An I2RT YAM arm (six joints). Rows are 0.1 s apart.
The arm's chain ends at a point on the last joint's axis. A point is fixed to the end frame.
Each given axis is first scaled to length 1.
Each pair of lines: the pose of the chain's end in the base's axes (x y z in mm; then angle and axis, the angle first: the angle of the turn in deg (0 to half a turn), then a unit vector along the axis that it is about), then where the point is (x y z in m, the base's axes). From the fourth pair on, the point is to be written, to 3 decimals.
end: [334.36, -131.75, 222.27, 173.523, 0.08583, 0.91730, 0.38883]
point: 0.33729 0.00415 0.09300
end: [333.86, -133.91, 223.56, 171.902, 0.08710, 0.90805, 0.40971]
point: 0.34226 0.00735 0.10042
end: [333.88, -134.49, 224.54, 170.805, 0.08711, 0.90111, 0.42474]
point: 0.34581 0.01046 0.10607
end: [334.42, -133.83, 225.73, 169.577, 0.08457, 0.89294, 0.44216]
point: 0.350 0.015 0.113
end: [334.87, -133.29, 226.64, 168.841, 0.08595, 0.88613, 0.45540]
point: 0.353 0.019 0.118
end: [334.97, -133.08, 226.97, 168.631, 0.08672, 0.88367, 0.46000]
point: 0.354 0.020 0.120
